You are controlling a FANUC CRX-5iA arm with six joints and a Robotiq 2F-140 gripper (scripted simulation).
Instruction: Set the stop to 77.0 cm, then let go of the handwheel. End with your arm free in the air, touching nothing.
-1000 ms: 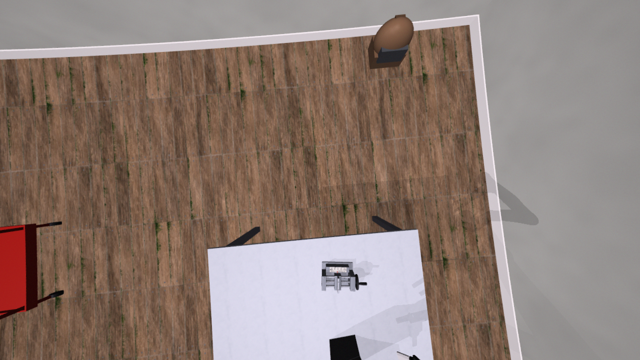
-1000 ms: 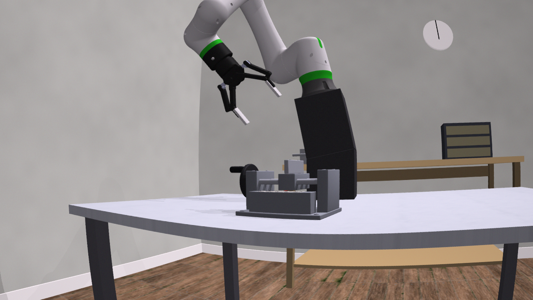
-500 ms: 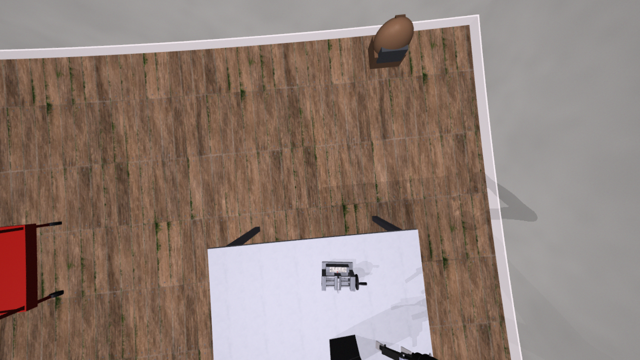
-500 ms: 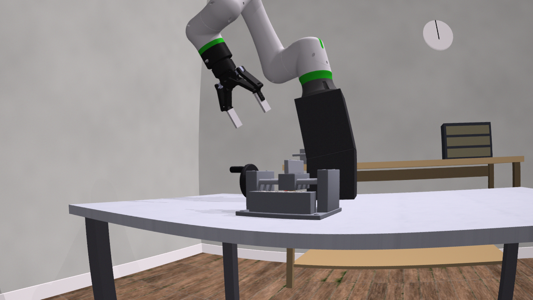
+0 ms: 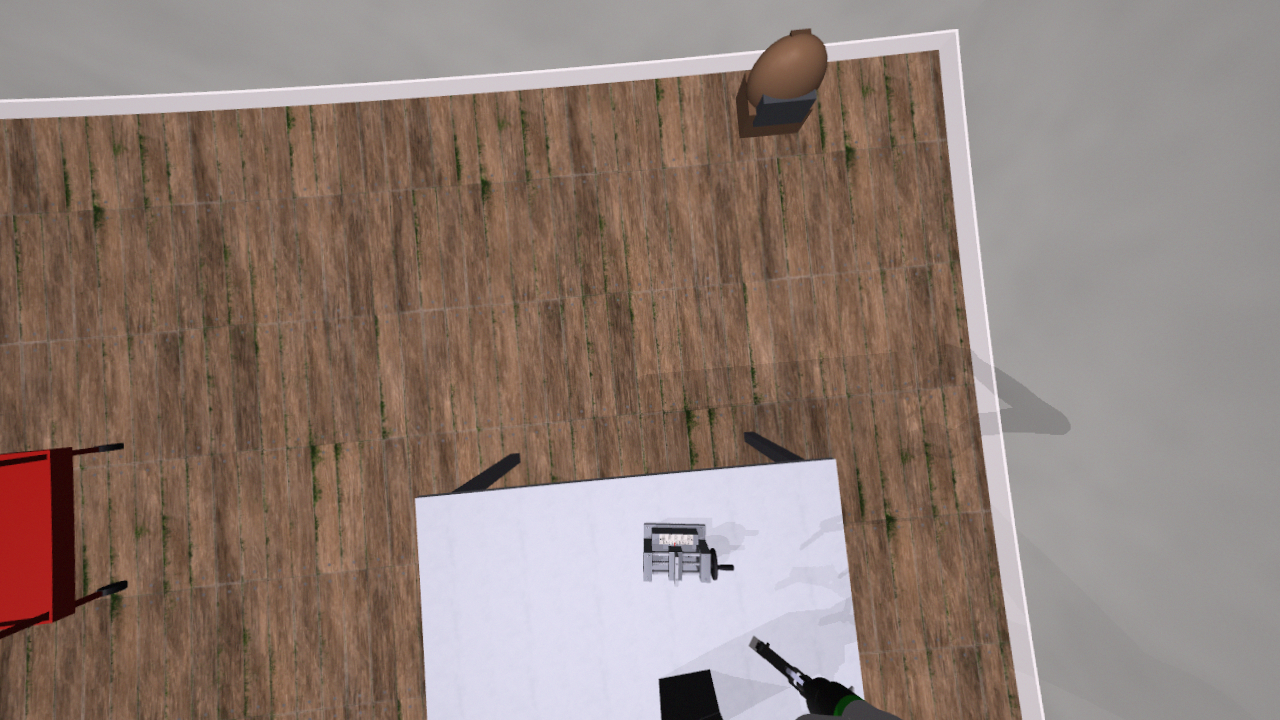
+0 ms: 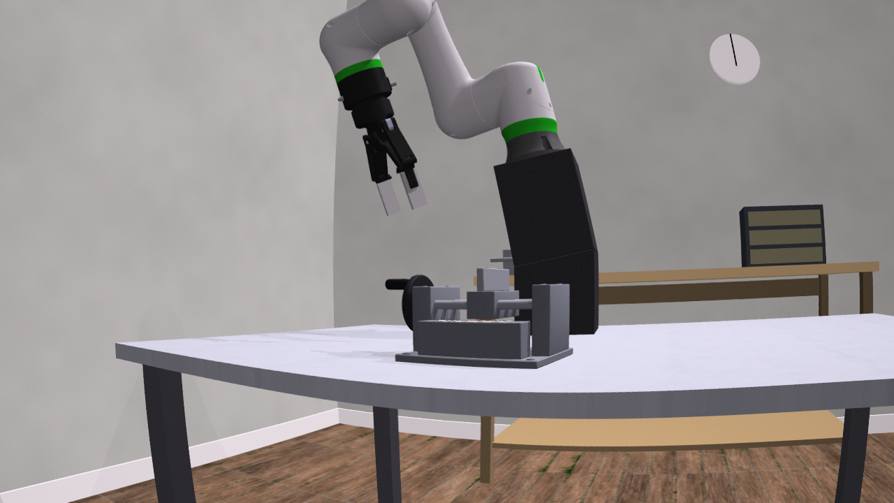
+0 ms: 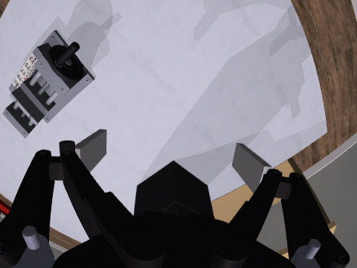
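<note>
Right now the crank handle is 15 cm ahead of my hand, 14 cm below it and 10 cm to the left of it. Also, from my hand: handwheel (15 cm below, 15 cm ahead, 12 cm to the left); then stop carriage (25 cm to the left, 16 cm below, 15 cm ahead).
</note>
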